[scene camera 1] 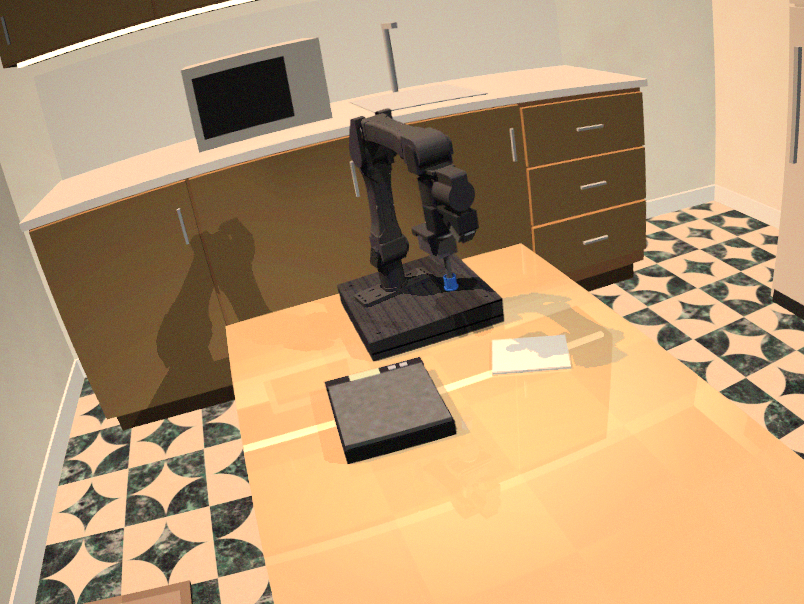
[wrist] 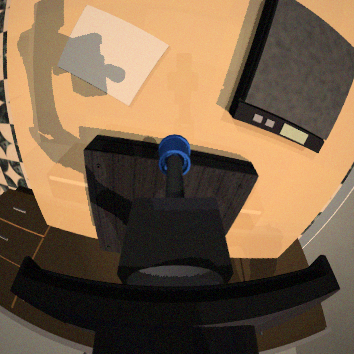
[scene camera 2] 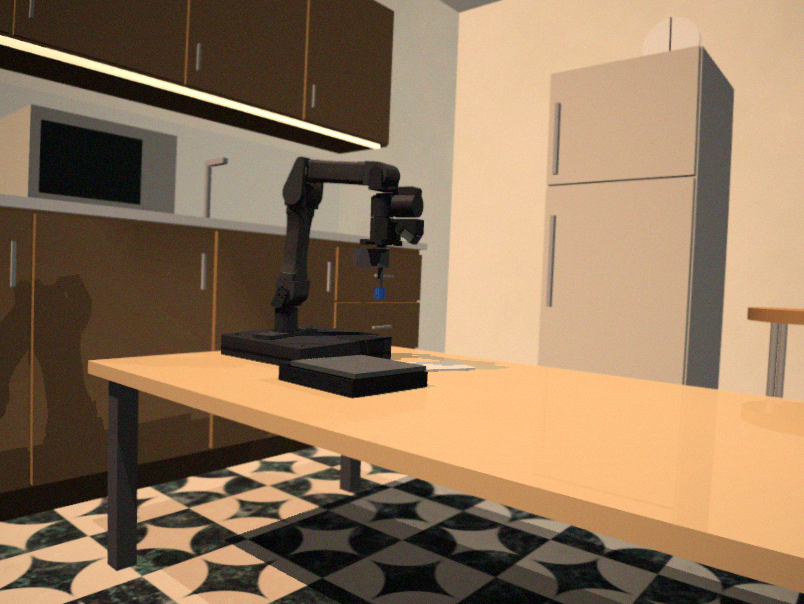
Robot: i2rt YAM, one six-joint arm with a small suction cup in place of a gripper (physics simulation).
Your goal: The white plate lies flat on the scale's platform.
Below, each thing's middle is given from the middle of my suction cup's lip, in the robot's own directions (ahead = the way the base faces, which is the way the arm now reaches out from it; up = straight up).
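My suction cup is 180 mm above the white plate [scene camera 1: 544, 353], 100 mm short of it and 120 mm to the right of it. The dark scale [scene camera 1: 387, 409] is 160 mm below my suction cup, 80 mm ahead of it and 220 mm to the right of it.
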